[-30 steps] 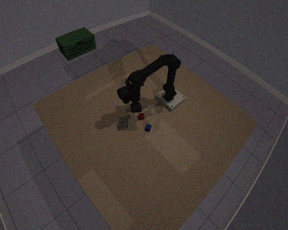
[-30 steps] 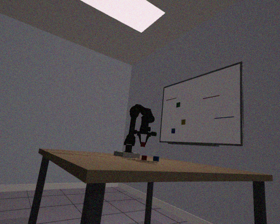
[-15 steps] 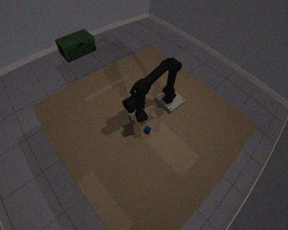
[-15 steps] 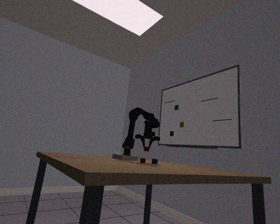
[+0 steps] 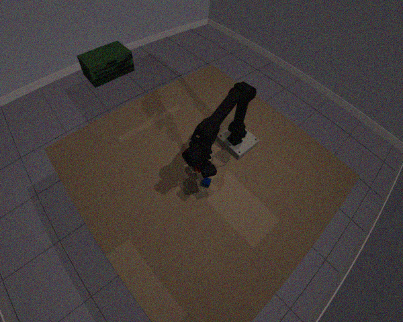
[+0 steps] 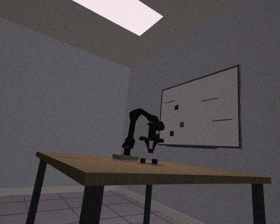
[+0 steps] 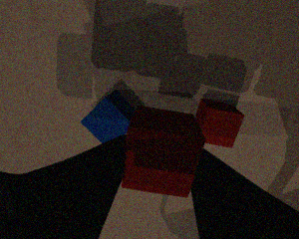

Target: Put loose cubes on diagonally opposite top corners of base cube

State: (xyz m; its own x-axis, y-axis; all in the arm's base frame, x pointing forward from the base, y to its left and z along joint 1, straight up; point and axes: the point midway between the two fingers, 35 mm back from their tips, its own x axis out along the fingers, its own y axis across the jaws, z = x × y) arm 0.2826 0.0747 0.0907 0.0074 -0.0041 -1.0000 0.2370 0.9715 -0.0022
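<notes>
The blue cube is 1 cm behind my gripper tip, 5 cm to the left of it and 8 cm below it.
</notes>
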